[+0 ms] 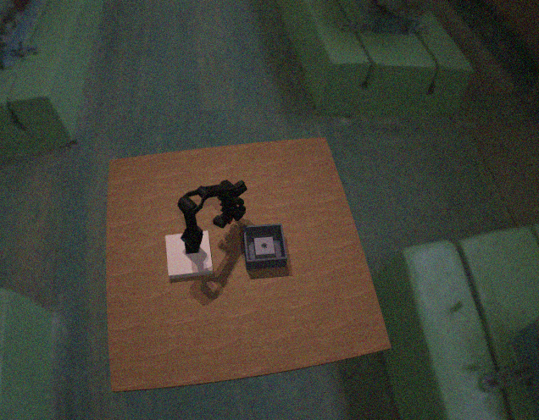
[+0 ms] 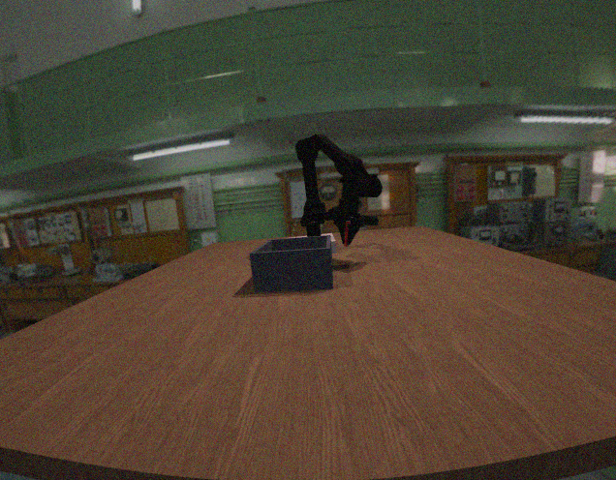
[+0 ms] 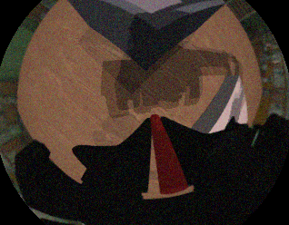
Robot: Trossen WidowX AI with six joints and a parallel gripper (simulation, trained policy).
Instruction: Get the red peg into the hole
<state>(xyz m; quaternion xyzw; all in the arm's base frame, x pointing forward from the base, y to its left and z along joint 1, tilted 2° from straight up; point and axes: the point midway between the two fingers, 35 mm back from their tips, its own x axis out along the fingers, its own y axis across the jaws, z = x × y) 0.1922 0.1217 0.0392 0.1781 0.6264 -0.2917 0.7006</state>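
My gripper tip is now 15 cm to the left of the light grey plate, 15 cm short of it and 1 cm above it. The rest, counted from my gripper tip: red peg: 3 cm above; dark blue box: 15 cm to the right, 15 cm ahead, 3 cm below.
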